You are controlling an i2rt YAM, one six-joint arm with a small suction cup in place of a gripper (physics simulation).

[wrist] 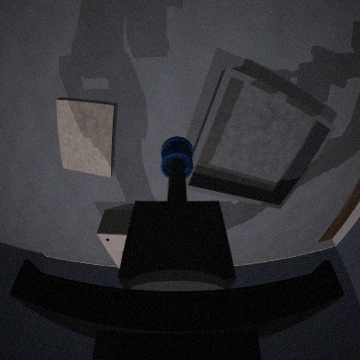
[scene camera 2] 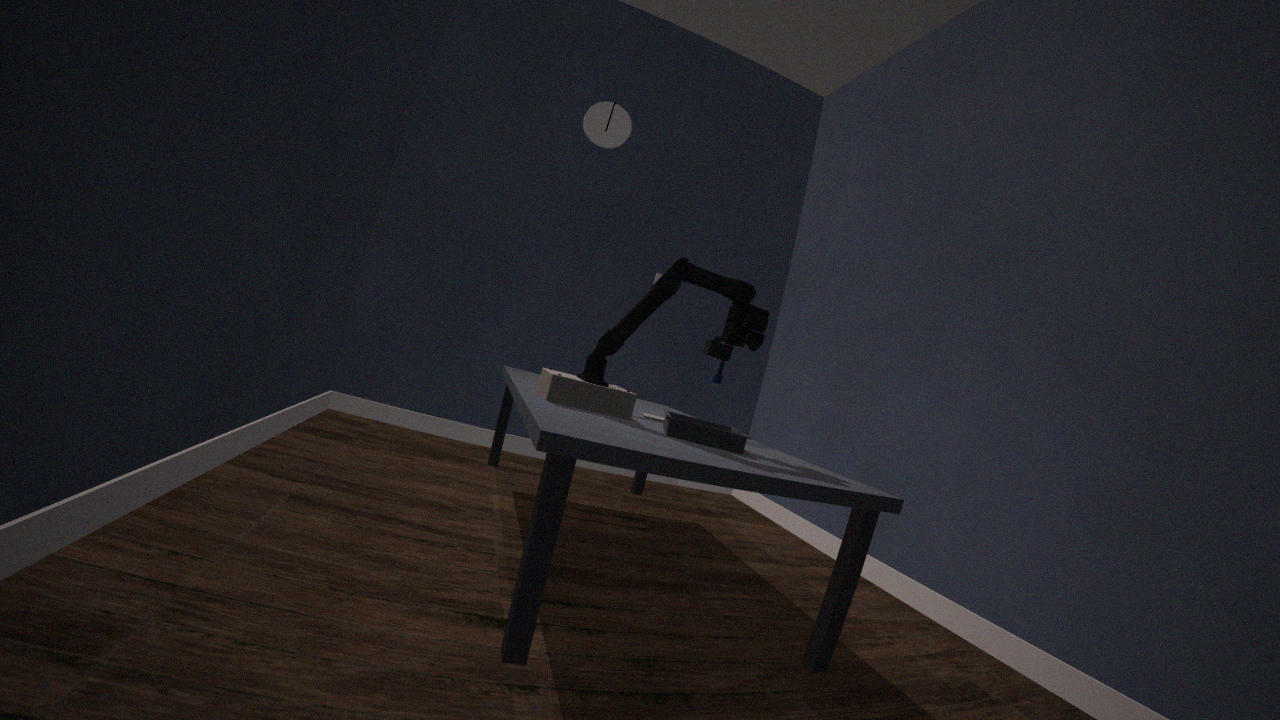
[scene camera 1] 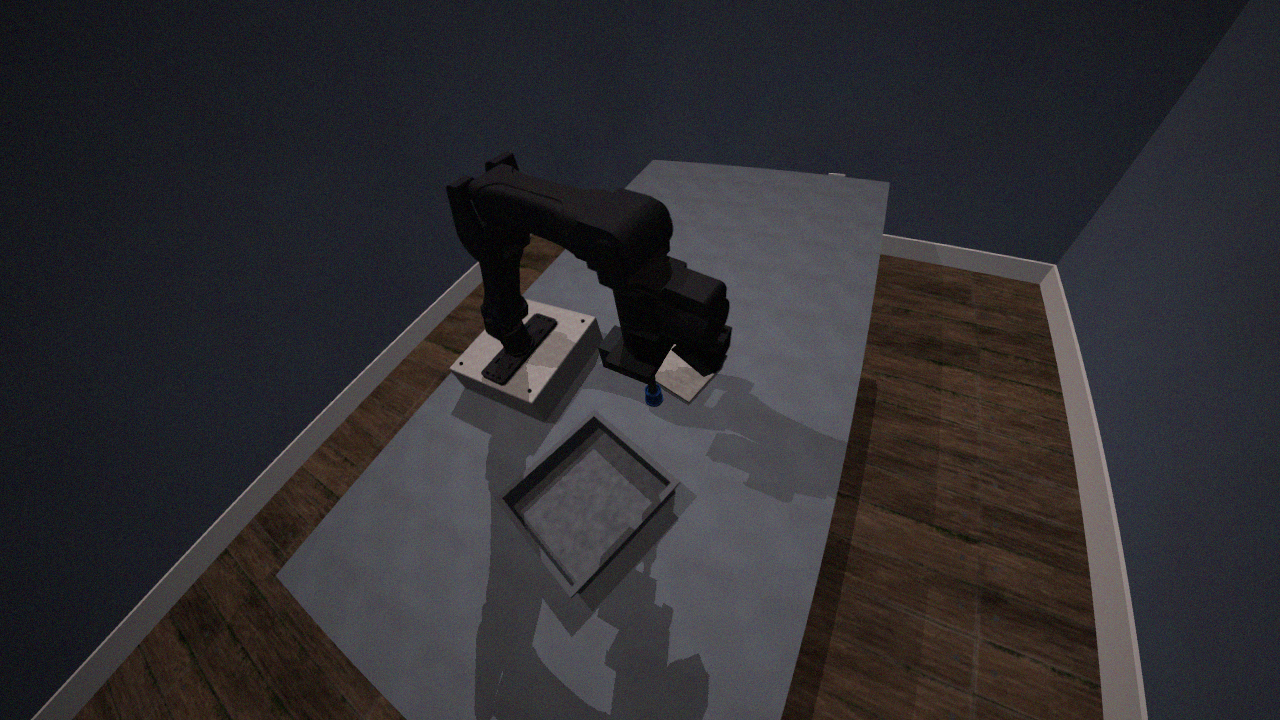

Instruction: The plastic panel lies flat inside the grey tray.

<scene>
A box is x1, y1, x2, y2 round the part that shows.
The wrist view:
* my suction cup: [9, 136, 343, 359]
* plastic panel: [56, 98, 114, 176], on the table
</scene>
